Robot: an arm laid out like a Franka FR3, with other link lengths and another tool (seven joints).
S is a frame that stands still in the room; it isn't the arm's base.
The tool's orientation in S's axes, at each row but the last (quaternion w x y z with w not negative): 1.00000 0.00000 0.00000 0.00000; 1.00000 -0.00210 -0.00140 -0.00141; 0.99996 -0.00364 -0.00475 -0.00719; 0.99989 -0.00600 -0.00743 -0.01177; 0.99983 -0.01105 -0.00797 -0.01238; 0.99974 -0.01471 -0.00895 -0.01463
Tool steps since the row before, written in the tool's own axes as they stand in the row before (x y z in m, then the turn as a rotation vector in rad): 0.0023 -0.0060 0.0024 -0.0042 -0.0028 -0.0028; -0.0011 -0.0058 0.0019 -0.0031 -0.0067 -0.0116; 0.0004 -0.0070 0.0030 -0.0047 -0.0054 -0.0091; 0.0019 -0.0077 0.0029 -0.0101 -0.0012 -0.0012; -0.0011 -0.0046 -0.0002 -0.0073 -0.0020 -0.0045; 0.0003 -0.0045 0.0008 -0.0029 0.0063 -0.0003
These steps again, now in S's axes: 0.0023 -0.0060 0.0024 -0.0042 -0.0028 -0.0028; -0.0011 -0.0058 0.0019 -0.0031 -0.0067 -0.0116; 0.0003 -0.0070 0.0031 -0.0047 -0.0054 -0.0091; 0.0017 -0.0077 0.0030 -0.0101 -0.0010 -0.0013; -0.0012 -0.0046 -0.0001 -0.0073 -0.0019 -0.0046; 0.0002 -0.0045 0.0009 -0.0027 0.0064 -0.0005
